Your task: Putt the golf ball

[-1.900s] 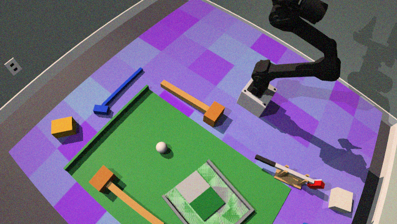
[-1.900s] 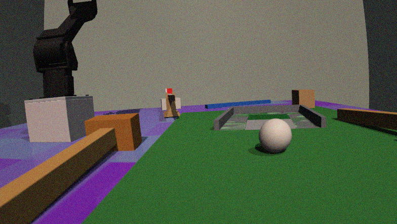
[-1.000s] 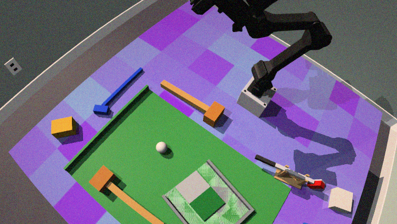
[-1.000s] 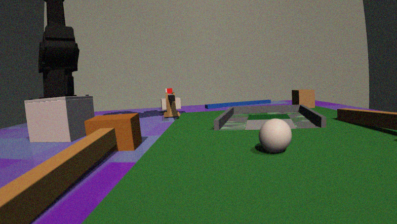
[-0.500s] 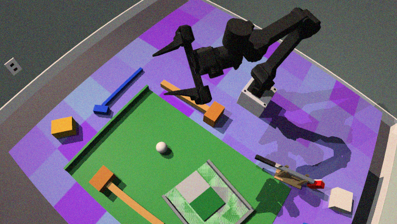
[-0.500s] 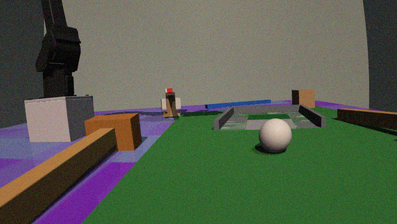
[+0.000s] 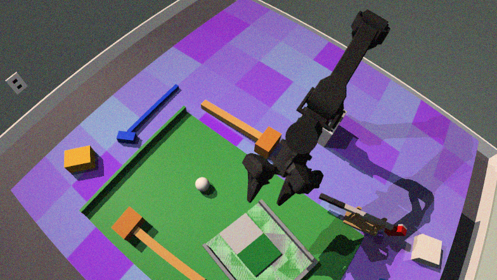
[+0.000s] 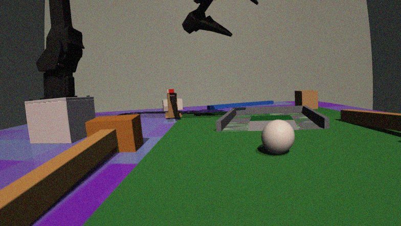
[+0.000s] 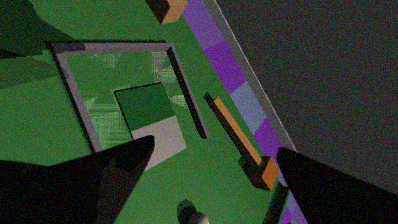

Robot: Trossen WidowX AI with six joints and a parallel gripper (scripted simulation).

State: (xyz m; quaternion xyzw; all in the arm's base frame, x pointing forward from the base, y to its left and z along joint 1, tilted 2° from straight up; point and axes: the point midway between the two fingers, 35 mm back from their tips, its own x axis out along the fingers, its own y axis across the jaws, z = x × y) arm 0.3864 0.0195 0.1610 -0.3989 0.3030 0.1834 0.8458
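My gripper tip is now 200 mm past the tan putter stand, 280 mm to the right of it and 190 mm above it. The rest, counted from my gripper tip: blue putter 80 mm behind, 500 mm to the right, 210 mm below; then low green wall 60 mm ahead, 420 mm to the right, 210 mm below; then white golf ball 190 mm to the right, 200 mm below.
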